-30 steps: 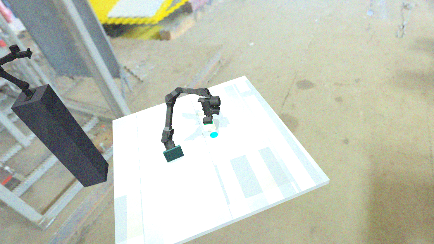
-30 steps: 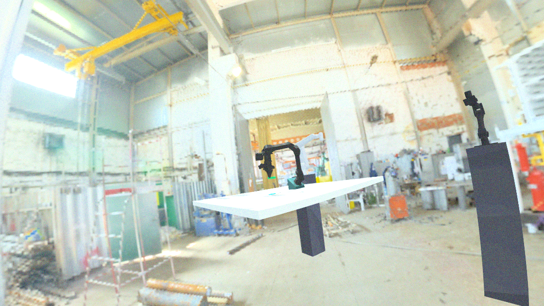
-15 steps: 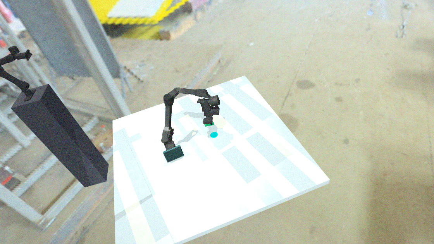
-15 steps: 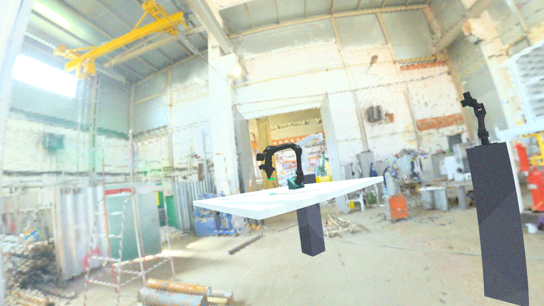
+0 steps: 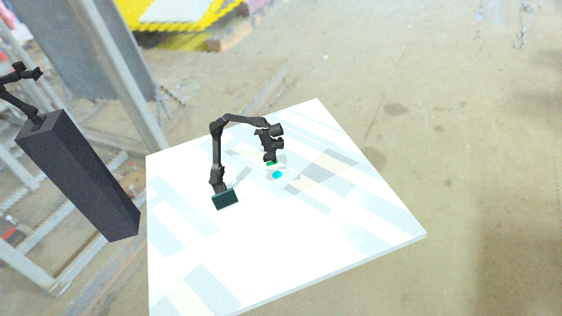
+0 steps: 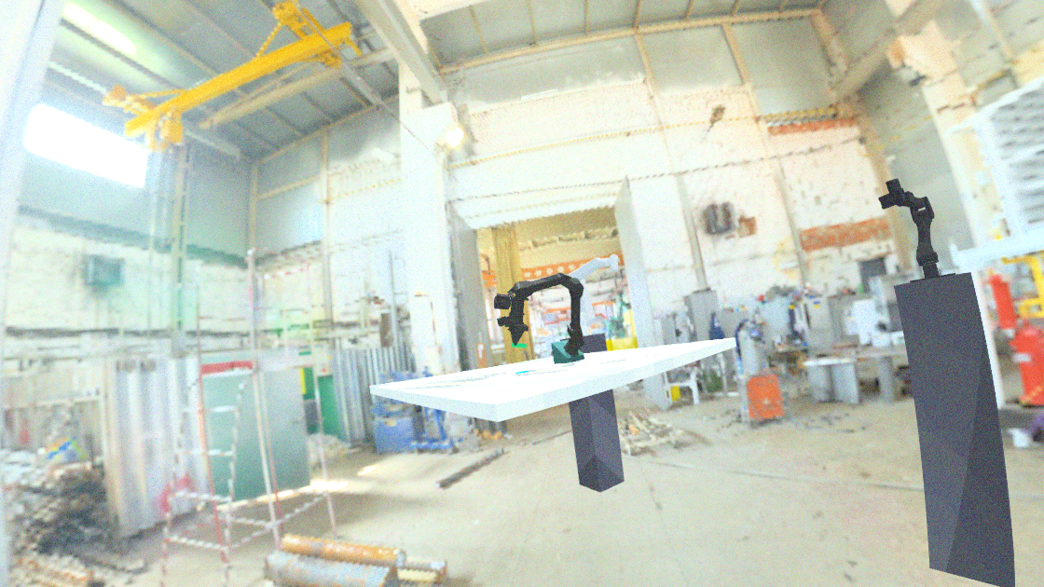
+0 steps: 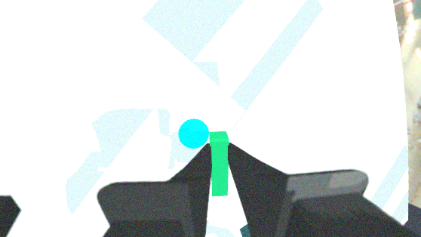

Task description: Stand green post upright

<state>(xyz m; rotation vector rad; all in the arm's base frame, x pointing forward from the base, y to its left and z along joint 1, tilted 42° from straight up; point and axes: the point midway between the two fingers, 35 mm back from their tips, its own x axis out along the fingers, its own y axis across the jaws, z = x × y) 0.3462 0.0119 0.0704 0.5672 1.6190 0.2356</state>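
Right now my gripper tip is 120 mm above the cyan circle, 20 mm to the right of it and 10 mm past it. Round my gripper tip: green post 20 mm behind.
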